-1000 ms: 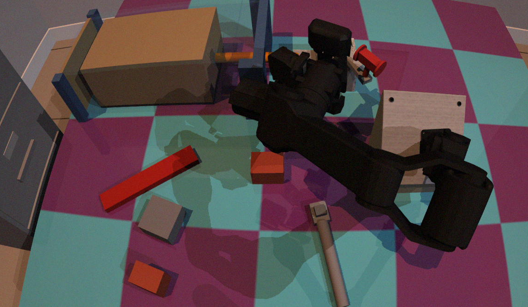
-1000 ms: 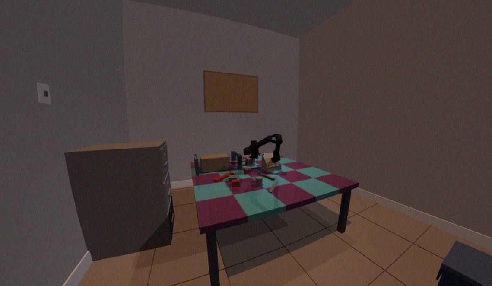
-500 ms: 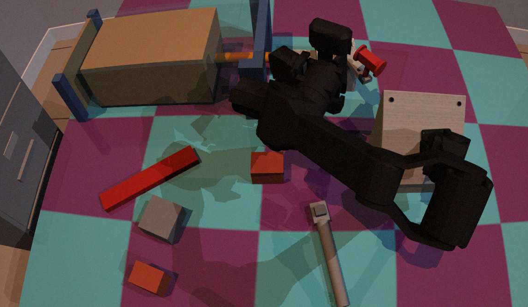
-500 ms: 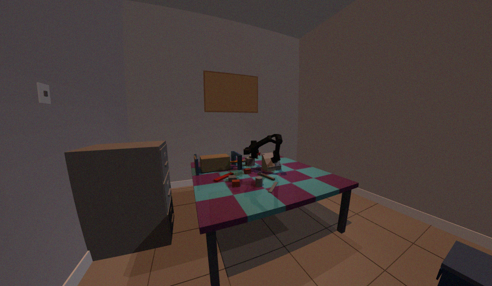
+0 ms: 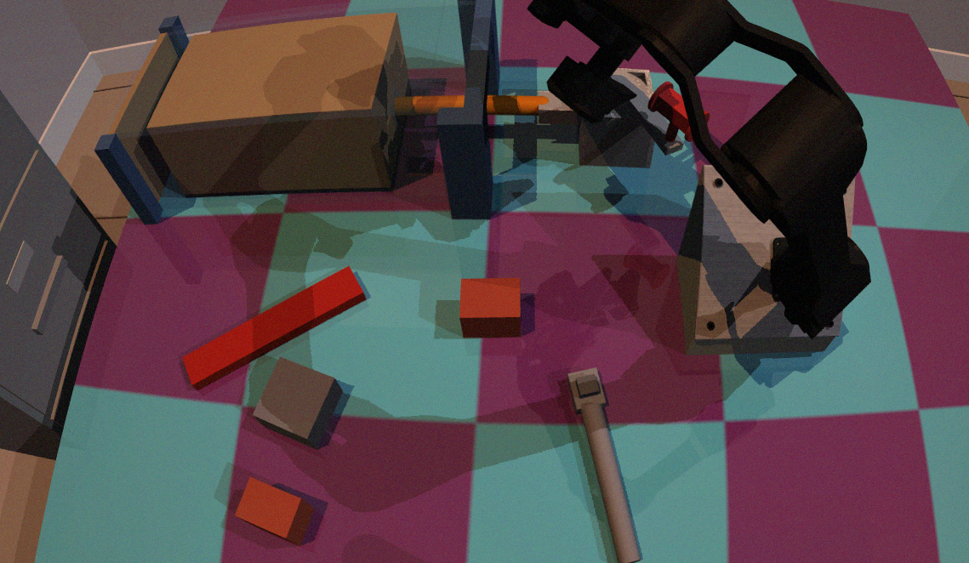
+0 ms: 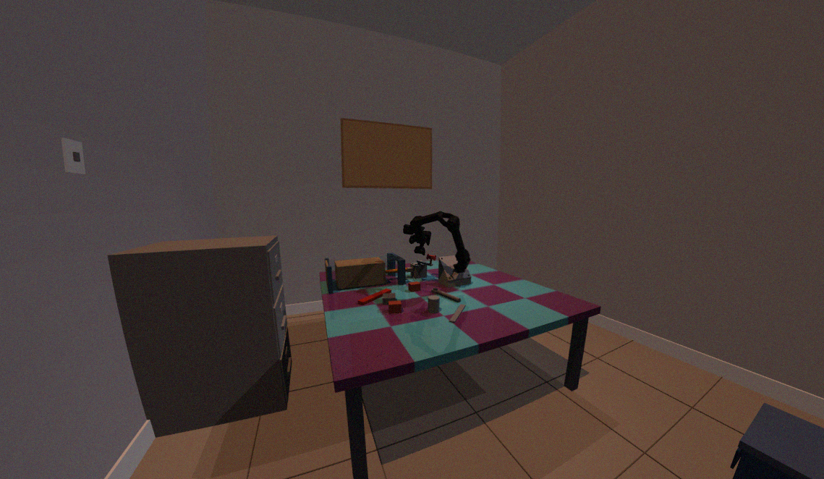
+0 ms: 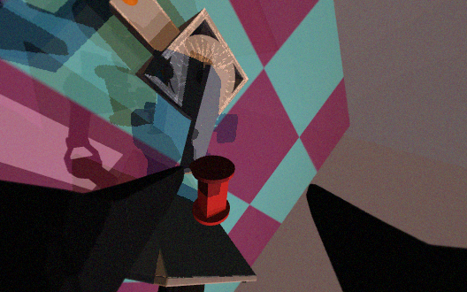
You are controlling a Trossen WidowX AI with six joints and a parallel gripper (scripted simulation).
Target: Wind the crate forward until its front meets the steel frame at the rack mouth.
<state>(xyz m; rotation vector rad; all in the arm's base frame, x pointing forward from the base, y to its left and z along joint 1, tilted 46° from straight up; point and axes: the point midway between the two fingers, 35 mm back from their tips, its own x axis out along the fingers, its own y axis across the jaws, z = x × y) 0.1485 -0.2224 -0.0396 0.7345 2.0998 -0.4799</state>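
The grey crank handle is 9 cm below my gripper tip and 1 cm to the right of it. Round my gripper tip: blue steel frame (19 cm ahead, 9 cm below, 8 cm to the right); then red knob (6 cm below, 3 cm to the left, 2 cm behind); then grey winch (17 cm below, 7 cm to the right, 1 cm ahead).
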